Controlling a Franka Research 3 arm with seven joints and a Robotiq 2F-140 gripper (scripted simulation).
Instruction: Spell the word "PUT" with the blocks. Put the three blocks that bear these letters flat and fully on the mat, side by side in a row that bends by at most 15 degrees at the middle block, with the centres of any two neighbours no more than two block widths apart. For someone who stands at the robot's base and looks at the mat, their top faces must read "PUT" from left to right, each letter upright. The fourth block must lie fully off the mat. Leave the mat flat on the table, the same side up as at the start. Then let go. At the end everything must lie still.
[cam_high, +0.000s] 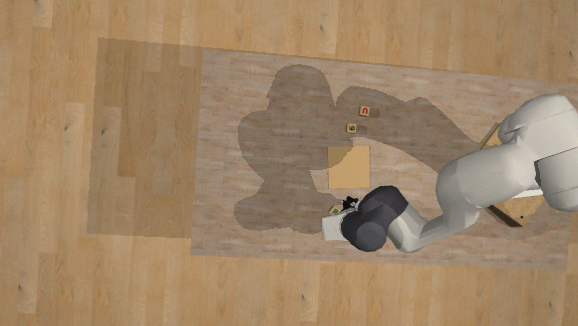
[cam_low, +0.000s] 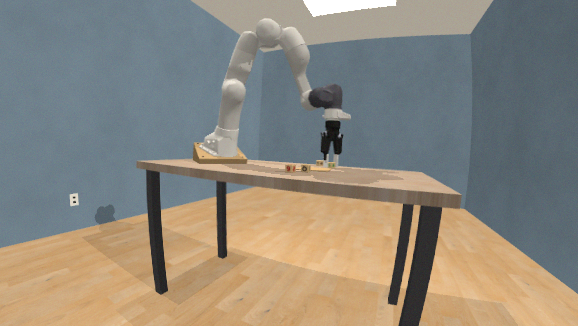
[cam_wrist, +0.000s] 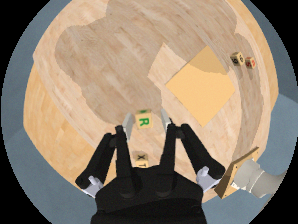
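Now: the green P block 20 mm below my hand. Round my hand: T block: 90 mm to the left, 80 mm behind, 20 mm below; block marked 6: 270 mm to the right, 40 mm behind, 20 mm below; tan mat: 150 mm to the right, 40 mm behind, 30 mm below.
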